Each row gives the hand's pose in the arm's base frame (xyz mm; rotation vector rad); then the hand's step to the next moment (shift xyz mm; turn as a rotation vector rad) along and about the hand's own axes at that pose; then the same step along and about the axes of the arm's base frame.
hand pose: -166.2 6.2 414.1 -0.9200 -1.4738 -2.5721
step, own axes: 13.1 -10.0 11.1 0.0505 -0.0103 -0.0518
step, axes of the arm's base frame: -8.7 17.6 3.1 -0.0693 -0.0230 -0.0016
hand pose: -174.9 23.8 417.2 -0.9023 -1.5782 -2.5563
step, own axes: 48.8 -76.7 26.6 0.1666 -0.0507 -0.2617
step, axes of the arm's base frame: -50.8 73.7 -31.1 -0.2760 -0.1424 -0.0489
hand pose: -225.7 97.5 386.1 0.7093 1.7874 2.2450
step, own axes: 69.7 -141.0 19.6 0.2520 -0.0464 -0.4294
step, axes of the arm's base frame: -72.1 83.2 -114.1 -0.4288 -0.2522 -0.0504
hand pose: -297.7 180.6 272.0 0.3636 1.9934 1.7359
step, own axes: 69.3 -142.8 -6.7 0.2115 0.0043 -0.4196
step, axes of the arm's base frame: -47.8 4.6 -151.4 -0.3945 -0.2553 0.0054
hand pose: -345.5 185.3 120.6 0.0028 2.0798 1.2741
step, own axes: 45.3 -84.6 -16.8 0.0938 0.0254 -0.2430
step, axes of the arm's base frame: -15.4 -41.7 -86.7 -0.2143 -0.1457 0.0369
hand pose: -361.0 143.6 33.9 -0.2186 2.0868 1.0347
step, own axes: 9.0 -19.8 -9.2 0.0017 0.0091 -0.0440
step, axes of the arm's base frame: -2.3 -18.1 -15.0 -0.0305 -0.0261 0.0203
